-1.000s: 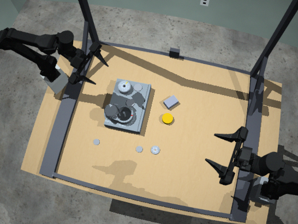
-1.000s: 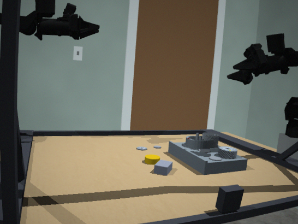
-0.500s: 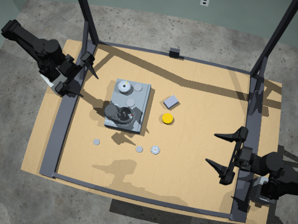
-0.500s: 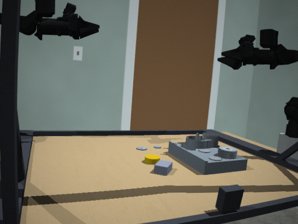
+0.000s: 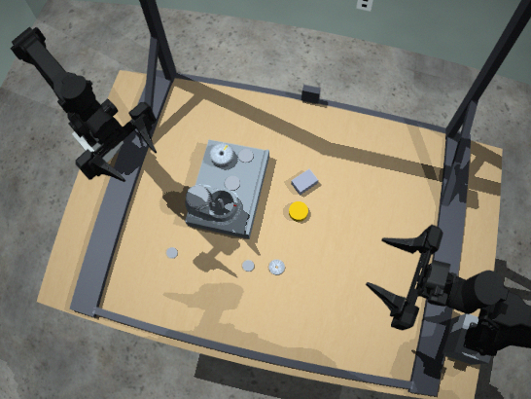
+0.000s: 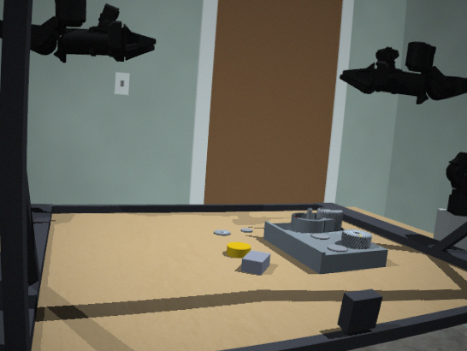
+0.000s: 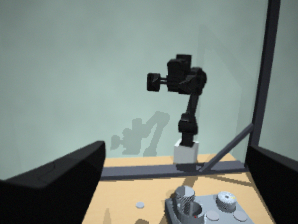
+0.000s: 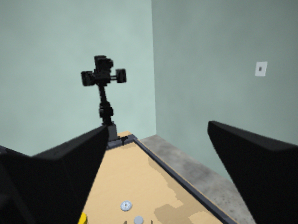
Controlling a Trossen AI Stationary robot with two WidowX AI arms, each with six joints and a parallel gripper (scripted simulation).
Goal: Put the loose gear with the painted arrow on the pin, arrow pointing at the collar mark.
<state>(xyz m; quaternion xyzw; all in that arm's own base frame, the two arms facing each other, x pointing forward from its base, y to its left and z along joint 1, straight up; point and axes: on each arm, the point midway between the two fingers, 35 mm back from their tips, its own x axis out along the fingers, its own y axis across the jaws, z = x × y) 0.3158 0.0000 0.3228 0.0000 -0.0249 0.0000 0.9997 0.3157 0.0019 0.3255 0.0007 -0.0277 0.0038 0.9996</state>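
The gear lies 21 cm behind my right hand, 4 cm to the left of it and 36 cm below it. Also, from my right hand: grey block: 27 cm behind, 26 cm to the left, 40 cm below; yellow disc: 19 cm behind, 29 cm to the left, 41 cm below; small grey disc: 8 cm ahead, 5 cm to the left, 41 cm below.
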